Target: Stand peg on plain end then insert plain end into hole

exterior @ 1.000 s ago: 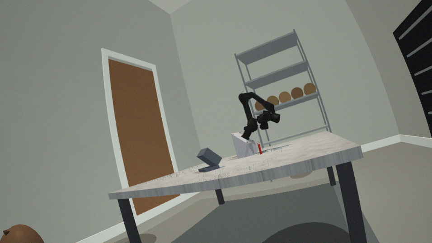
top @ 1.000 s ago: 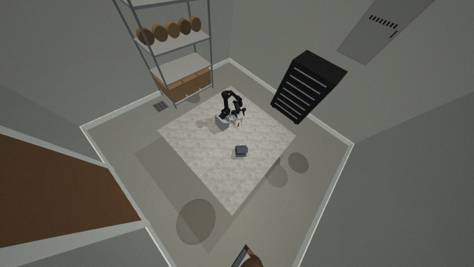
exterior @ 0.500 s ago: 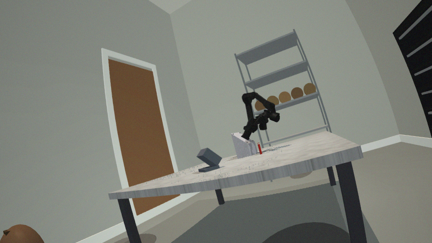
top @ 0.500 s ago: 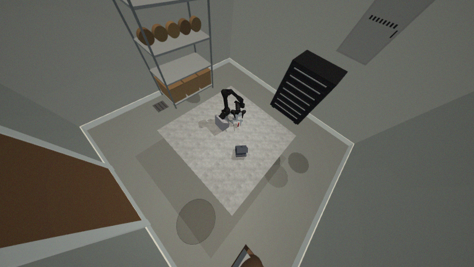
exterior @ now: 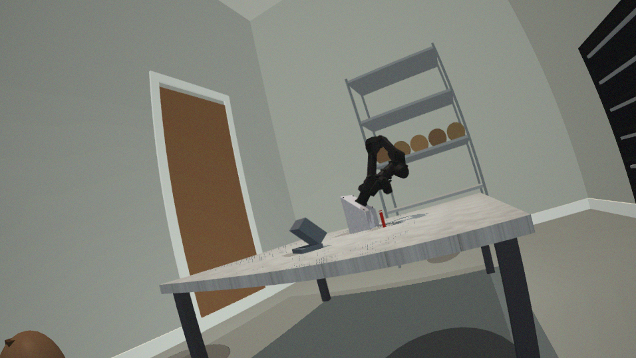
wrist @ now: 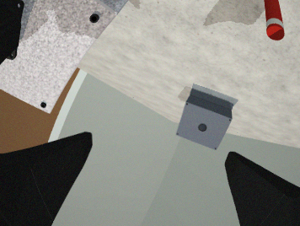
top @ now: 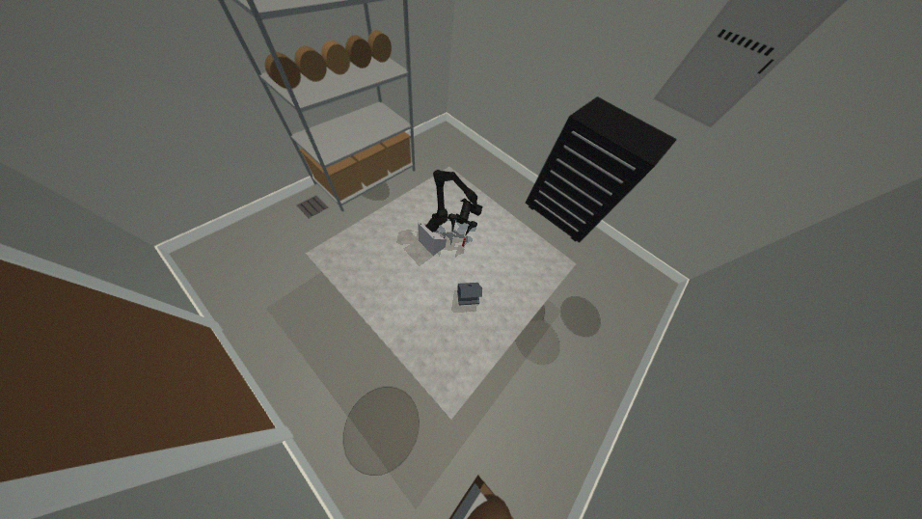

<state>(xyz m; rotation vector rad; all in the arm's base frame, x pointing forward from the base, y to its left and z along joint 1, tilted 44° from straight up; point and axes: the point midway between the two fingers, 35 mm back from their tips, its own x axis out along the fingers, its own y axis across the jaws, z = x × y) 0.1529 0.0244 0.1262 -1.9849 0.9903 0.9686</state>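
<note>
My gripper tip is now 120 mm above the red peg, 50 mm to the right of it and 20 mm short of it. The rest, counted from my gripper tip: panel (270 mm ahead, 220 mm to the right, 100 mm below).
</note>
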